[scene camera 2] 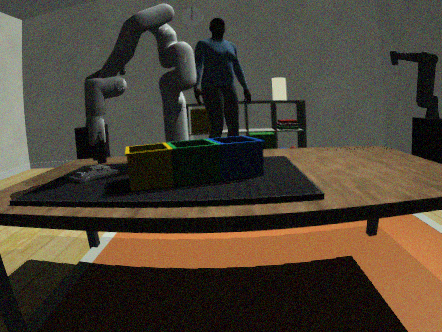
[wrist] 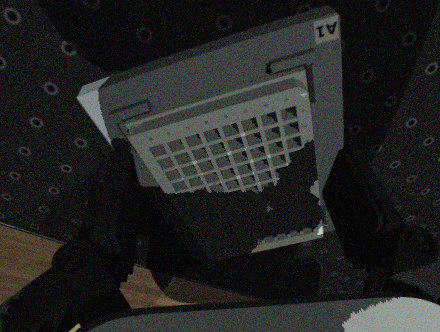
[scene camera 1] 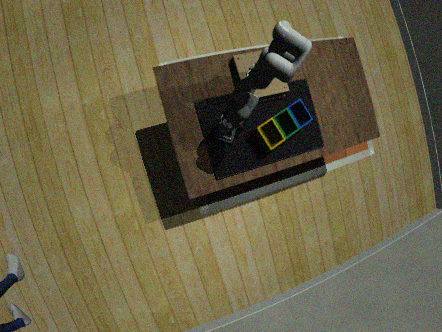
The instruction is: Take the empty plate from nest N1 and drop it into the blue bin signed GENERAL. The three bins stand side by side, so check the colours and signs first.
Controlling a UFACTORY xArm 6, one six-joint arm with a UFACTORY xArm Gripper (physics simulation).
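Frame: origin at the arm's base, x ahead, y left, z up, level; millimetres.
Seen in the pictures: gripper, fingertip midpoint: (scene camera 2: 99, 161) (wrist: 236, 172) (scene camera 1: 230, 122).
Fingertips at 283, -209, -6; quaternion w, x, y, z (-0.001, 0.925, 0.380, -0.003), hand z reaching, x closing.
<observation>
Pixels of each thing's top centre, then the offset from my fingertips to it, as dx, dy, dz. "pt": a spot on its surface instead. Level surfaces: height alone.
- light plate, top centre: (wrist: 246, 198) (scene camera 2: 90, 168) (scene camera 1: 227, 128) +36, -21, -18
- grey nest, surface spot: (wrist: 327, 110) pt +28, +42, -33
- green bin, top centre: (scene camera 2: 191, 143) (scene camera 1: 286, 123) +47, +360, +55
- black mat, surface height: dz -43
- wooden table, surface height: dz -57
The light plate (wrist: 225, 145) with a grid of square wells sits in the grey nest (wrist: 327, 110), whose corner label seems to read A1; both also show small in scene camera 2, left of the bins. My gripper (scene camera 2: 101, 160) (wrist: 236, 172) is open, low over the plate, one dark finger at each side, with no grip on it. Shadow hides the plate's near part. The blue bin (scene camera 1: 306, 109) (scene camera 2: 242, 162) stands at the right end of the row in scene camera 2. No sign is readable on it.
The green bin (scene camera 2: 196, 165) stands between the blue bin and the yellow bin (scene camera 1: 265, 138) (scene camera 2: 150, 171), which is nearest the gripper. All stand on the black mat (scene camera 2: 292, 182) on the wooden table (scene camera 2: 360, 172). A person (scene camera 2: 218, 65) stands behind the table.
</observation>
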